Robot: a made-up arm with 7 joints.
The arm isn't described. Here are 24 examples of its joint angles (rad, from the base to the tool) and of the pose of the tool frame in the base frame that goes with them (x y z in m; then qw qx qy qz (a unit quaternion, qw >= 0)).
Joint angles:
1: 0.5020 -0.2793 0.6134 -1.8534 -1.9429 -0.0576 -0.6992
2: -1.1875 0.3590 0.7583 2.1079 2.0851 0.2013 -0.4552
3: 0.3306 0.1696 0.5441 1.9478 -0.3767 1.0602 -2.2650
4: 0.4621 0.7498 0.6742 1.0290 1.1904 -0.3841 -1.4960
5: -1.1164 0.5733 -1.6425 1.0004 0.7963 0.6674 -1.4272
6: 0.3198 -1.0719 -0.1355 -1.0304 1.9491 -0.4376 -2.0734
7: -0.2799 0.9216 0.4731 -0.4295 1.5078 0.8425 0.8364
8: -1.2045 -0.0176 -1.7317 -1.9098 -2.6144 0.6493 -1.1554
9: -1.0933 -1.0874 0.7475 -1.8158 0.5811 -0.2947 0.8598
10: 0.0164 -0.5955 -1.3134 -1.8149 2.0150 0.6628 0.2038
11: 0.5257 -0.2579 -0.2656 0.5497 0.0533 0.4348 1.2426
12: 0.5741 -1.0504 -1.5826 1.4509 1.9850 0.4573 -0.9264
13: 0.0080 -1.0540 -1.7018 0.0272 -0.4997 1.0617 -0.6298
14: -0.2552 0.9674 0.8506 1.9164 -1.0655 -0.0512 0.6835
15: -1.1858 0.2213 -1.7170 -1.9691 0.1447 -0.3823 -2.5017
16: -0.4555 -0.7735 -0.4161 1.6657 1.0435 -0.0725 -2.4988
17: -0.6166 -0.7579 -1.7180 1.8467 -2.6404 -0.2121 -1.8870
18: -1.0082 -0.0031 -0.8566 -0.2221 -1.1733 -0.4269 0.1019
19: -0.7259 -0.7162 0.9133 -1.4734 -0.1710 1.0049 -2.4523
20: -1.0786 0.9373 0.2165 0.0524 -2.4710 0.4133 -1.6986
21: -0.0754 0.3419 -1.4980 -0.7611 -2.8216 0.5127 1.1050
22: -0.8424 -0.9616 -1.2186 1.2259 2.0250 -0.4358 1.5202
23: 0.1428 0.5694 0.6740 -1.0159 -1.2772 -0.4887 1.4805
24: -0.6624 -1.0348 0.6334 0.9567 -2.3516 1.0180 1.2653
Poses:
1: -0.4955 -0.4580 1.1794 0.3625 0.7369 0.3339 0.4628
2: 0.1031 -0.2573 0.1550 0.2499 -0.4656 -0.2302 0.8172
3: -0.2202 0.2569 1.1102 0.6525 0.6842 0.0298 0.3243
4: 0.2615 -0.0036 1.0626 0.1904 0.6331 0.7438 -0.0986
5: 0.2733 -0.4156 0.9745 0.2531 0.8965 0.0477 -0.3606
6: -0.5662 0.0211 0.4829 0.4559 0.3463 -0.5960 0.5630
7: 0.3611 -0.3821 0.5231 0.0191 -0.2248 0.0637 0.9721
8: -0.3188 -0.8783 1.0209 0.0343 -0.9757 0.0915 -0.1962
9: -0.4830 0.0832 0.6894 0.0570 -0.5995 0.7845 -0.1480
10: -0.0632 -0.9463 0.6151 0.2818 -0.9350 -0.1248 0.1754
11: 0.1342 -0.1908 0.4841 0.0375 0.3231 0.4503 -0.8315
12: 0.1351 -0.4501 0.9359 0.1627 -0.1207 -0.8066 -0.5552
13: -0.0496 -0.5009 1.1098 0.1976 0.9381 -0.2608 -0.1138
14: -0.3256 -0.0329 0.4650 0.6080 -0.5912 0.2660 -0.4583
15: 0.0094 -0.2610 0.2660 0.9424 -0.2102 0.0644 -0.2521
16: -0.3368 -0.4437 1.0022 0.0826 0.7462 0.3065 0.5851
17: -0.2038 0.0064 0.1915 0.6396 -0.0457 -0.4893 0.5911
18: 0.0863 -0.5448 0.5982 0.4119 -0.4370 -0.5032 -0.6214
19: 0.1111 0.1484 0.9190 0.2124 0.9270 0.3060 -0.0447
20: -0.0105 -0.5243 0.9709 0.0519 0.8178 -0.4276 -0.3816
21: 0.1428 -0.5317 0.4789 0.4241 -0.2238 -0.7701 -0.4207
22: -0.3337 -0.3905 0.6562 0.4443 -0.6051 0.6577 -0.0622
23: -0.1352 -0.1493 1.0110 0.1783 0.0205 0.9744 0.1352
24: 0.0575 0.2026 0.5491 0.4131 0.2714 -0.8364 0.2369
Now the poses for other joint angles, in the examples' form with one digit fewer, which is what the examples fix.
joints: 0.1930 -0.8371 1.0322 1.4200 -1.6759 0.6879 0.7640
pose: 0.239 0.070 0.670 0.510 0.229 -0.704 -0.437
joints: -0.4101 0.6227 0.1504 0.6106 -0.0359 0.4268 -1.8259
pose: -0.072 0.361 0.468 0.933 0.165 0.320 -0.012
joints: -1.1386 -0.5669 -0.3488 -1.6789 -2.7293 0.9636 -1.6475
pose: -0.522 -0.169 1.307 0.342 0.829 -0.059 0.439
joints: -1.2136 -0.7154 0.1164 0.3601 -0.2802 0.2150 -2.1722
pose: -0.119 -0.198 0.118 0.735 -0.546 -0.005 0.403
